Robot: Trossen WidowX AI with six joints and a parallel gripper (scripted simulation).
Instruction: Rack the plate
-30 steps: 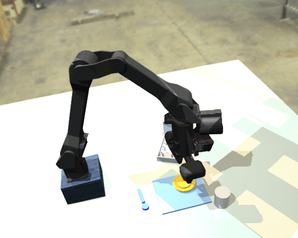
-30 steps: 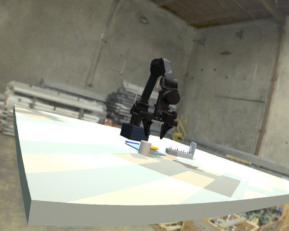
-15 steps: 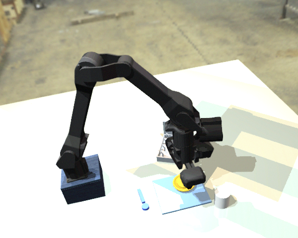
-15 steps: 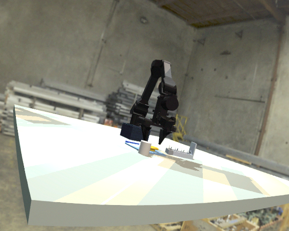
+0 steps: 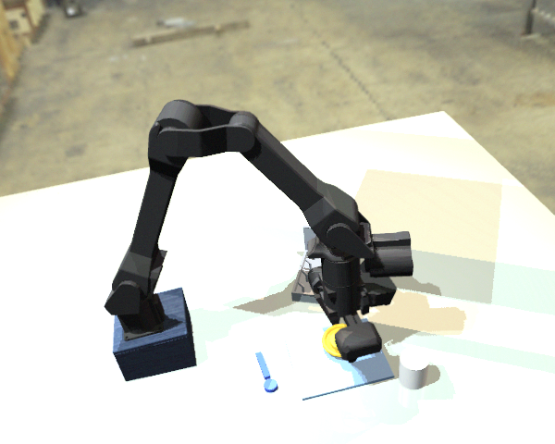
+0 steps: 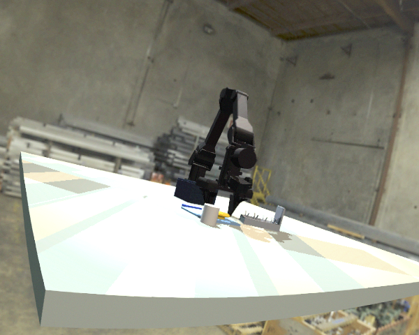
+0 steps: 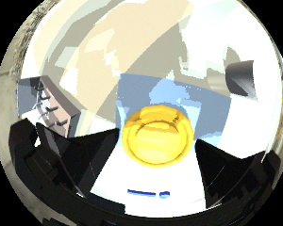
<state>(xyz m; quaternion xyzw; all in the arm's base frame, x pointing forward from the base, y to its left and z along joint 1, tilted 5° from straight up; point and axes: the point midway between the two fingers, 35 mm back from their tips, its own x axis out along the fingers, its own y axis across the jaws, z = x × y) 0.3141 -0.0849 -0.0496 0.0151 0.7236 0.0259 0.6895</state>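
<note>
Right now the light blue mat is 20 mm behind my gripper tip, 20 mm to the right of it and 10 mm below it. Round my gripper tip: yellow plate right at my gripper tip; then blue spoon 140 mm behind, 20 mm to the right, 10 mm below; then cup 80 mm ahead, 90 mm to the right, 10 mm above.
</note>
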